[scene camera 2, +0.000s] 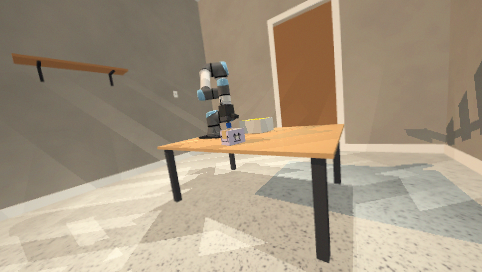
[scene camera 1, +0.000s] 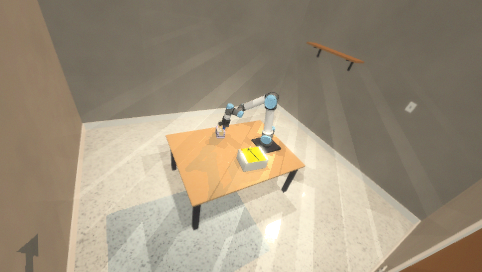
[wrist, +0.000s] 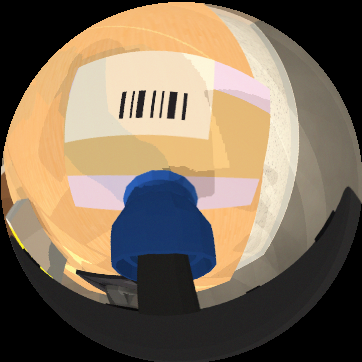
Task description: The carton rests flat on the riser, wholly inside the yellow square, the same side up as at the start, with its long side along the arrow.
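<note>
The carton [scene camera 1: 220,132] [scene camera 2: 232,136] [wrist: 101,158] is a small lilac box with tan tape and a white barcode label on its top. It stands on the wooden table [scene camera 1: 208,175] [scene camera 2: 296,138] near the far left corner, with up-arrows on its side. My suction cup [scene camera 1: 222,127] [scene camera 2: 228,124] [wrist: 158,184] hangs close over the carton's top, towards its near edge; I cannot tell whether it touches. It holds nothing. The white riser [scene camera 1: 252,164] [scene camera 2: 259,126] carries the yellow square [scene camera 1: 259,157] and a black arrow [scene camera 1: 253,153]. It stands beside the arm's base, well apart from the carton.
The arm's black base plate [scene camera 1: 273,147] sits at the table's far right edge, just behind the riser. A wall shelf [scene camera 1: 334,52] [scene camera 2: 66,64] and a brown door [scene camera 2: 305,67] are far from the table.
</note>
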